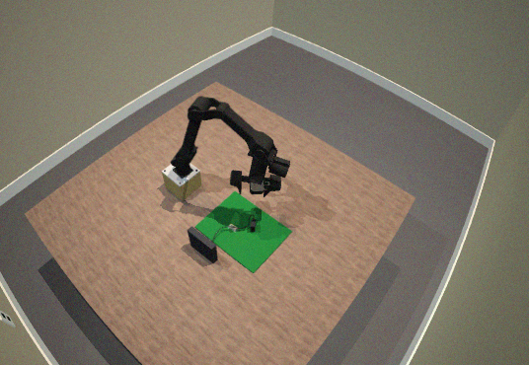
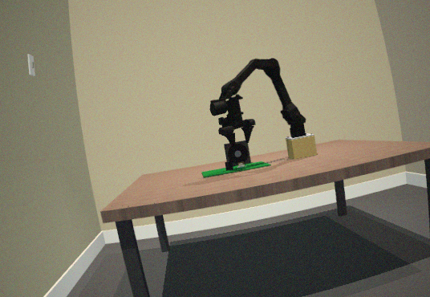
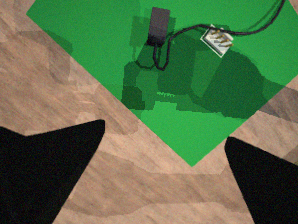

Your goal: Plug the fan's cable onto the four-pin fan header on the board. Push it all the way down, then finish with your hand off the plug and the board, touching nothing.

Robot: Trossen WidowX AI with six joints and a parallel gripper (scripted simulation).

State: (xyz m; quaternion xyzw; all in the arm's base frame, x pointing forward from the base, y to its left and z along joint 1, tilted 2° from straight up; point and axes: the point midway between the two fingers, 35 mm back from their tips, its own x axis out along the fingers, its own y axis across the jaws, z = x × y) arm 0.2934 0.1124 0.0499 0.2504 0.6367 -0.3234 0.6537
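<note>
The dark plug lies 90 mm below my gripper tip, 60 mm to the right of it and 60 mm ahead of it. From my gripper tip the other things lie so: white four-pin header (110 mm to the right, 110 mm below, 10 mm ahead); then green board (120 mm below, 90 mm to the right, 40 mm ahead); then black fan (260 mm to the right, 50 mm below, 10 mm ahead).
</note>
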